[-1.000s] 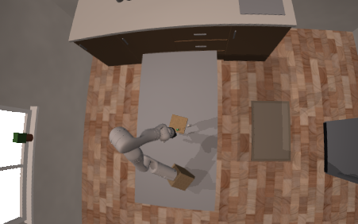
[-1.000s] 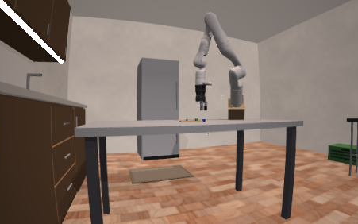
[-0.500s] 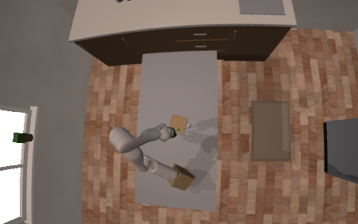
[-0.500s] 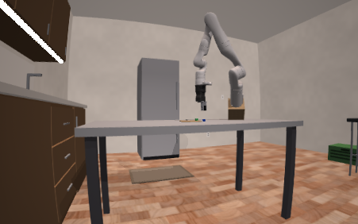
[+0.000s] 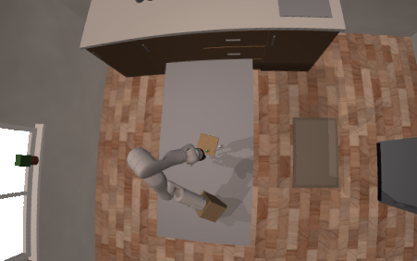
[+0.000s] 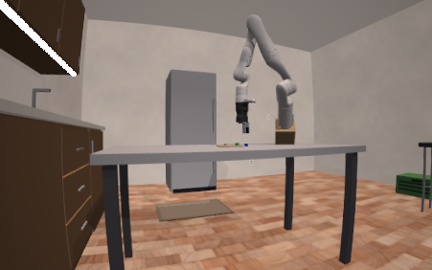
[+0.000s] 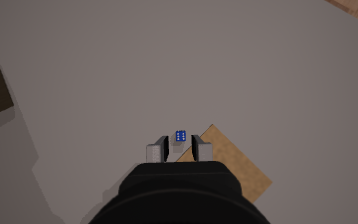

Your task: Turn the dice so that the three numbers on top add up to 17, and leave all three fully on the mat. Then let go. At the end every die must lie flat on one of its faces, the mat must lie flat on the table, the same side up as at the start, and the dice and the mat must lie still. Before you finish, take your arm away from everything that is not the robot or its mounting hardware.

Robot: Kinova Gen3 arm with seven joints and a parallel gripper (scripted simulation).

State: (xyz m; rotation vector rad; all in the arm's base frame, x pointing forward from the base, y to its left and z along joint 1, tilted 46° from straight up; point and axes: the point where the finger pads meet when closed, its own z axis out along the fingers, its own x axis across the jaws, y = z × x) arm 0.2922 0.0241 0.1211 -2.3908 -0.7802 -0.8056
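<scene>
Now: the blue die 90 mm below my hand. From my hand the other things lie so: white die: 100 mm ahead, 110 mm to the right, 90 mm below; then tan mat: 90 mm ahead, 20 mm to the right, 90 mm below; then green die: 50 mm ahead, 30 mm to the right, 80 mm below.
</scene>
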